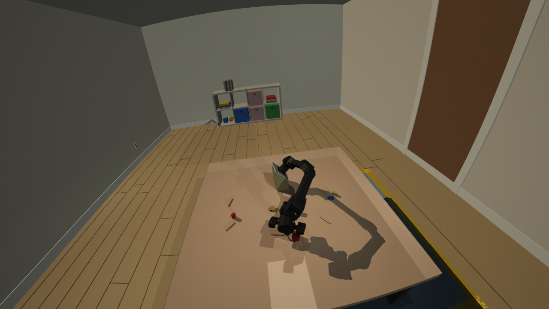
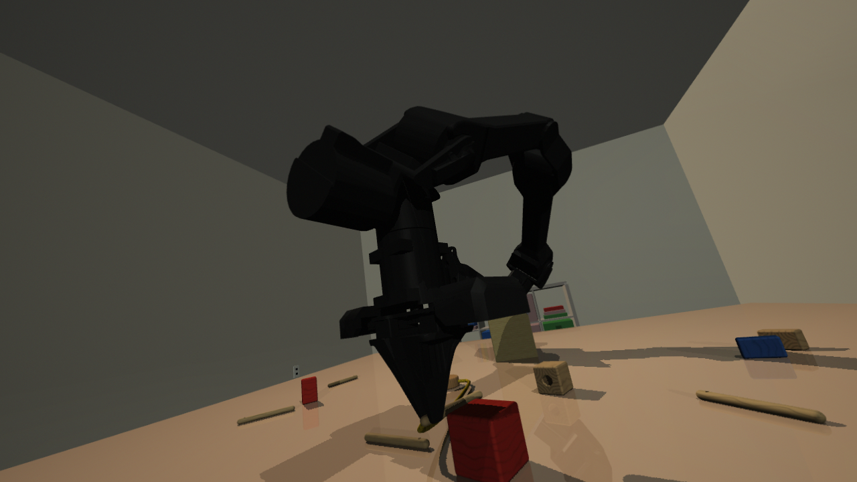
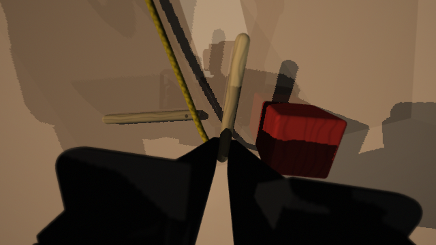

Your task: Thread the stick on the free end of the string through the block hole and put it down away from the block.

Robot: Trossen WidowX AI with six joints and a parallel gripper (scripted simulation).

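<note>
Now: the big red cube 10 mm ahead of my gripper tip, 50 mm to the left of it and 10 mm below it. From my gripper tip the other things lie so: wooden block 170 mm behind, 90 mm to the left, 10 mm below; then thin wooden stick 10 mm behind, 10 mm to the left; then round wooden button 220 mm behind, 80 mm to the right, 20 mm below.
</note>
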